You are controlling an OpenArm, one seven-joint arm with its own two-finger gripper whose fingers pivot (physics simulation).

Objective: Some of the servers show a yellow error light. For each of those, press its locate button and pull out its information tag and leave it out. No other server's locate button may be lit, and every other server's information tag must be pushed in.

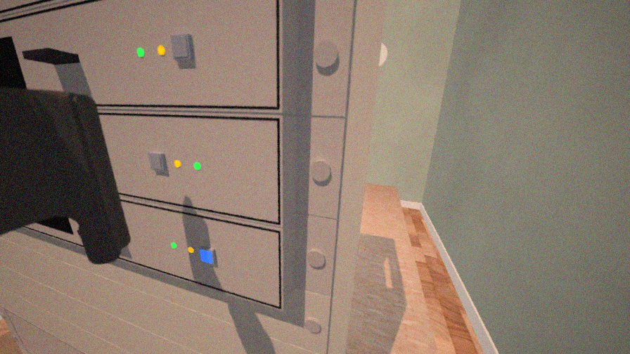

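Observation:
Three server fronts show. The upper server has a green light, a yellow light and a grey, unlit locate button. A black tab, seemingly its information tag, sticks out at left. The middle server has a grey, unlit button, a yellow light and a green light. The lower server has a green light, a yellow light and a blue-lit button. My open gripper shows one dark finger at left, which hides the middle and lower tag areas.
The rack's right post carries several round knobs. A slatted panel lies below the servers. The wooden floor and green wall are at right. A finger-shaped shadow crosses the lower server.

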